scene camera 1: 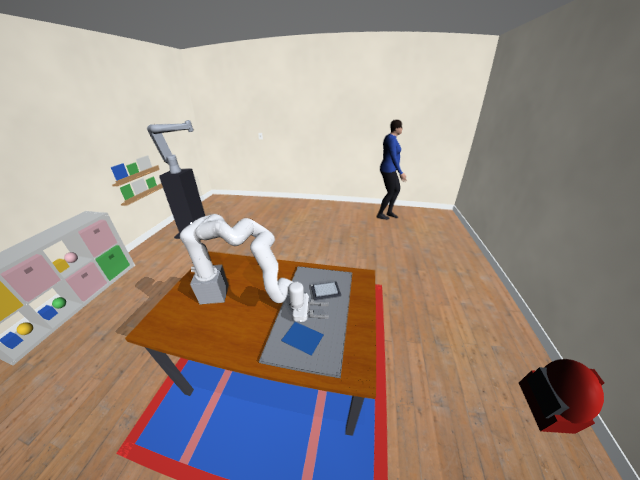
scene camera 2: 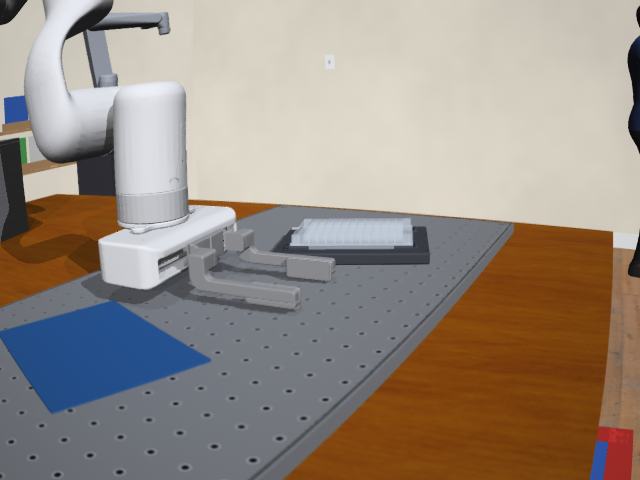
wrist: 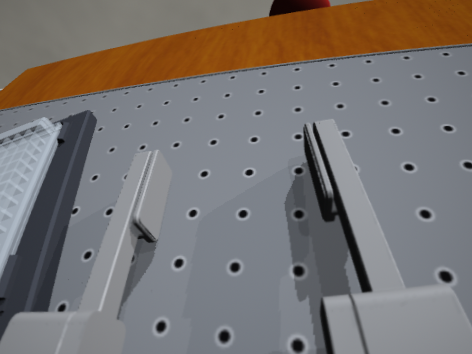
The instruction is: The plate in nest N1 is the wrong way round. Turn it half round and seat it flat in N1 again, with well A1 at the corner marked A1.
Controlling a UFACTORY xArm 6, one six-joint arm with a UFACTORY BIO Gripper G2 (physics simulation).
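Observation:
The clear well plate [scene camera 1: 326, 288] [scene camera 2: 354, 233] [wrist: 20, 175] lies in the dark nest [scene camera 1: 328, 297] [scene camera 2: 382, 256] [wrist: 55, 210] and looks flat in scene camera 2. The A1 mark and well A1 cannot be made out, so the plate's turn cannot be told. My gripper [scene camera 1: 326, 310] [scene camera 2: 315, 283] [wrist: 237, 155] is shut to its narrow stop, with a gap and nothing between its fingers. It is low over the grey board, beside the nest on the blue square's side. In the wrist view the left finger is a little to the right of the nest's edge; part of the plate is out of view.
A flat blue square [scene camera 1: 302, 338] [scene camera 2: 98, 356] lies on the perforated grey board [scene camera 1: 330, 359] [scene camera 2: 289, 395] [wrist: 260, 300], on the gripper's other side. The board lies on the wooden table [scene camera 1: 222, 330] [scene camera 2: 516, 335] [wrist: 200, 45]. A person [scene camera 1: 391, 155] stands far behind the table.

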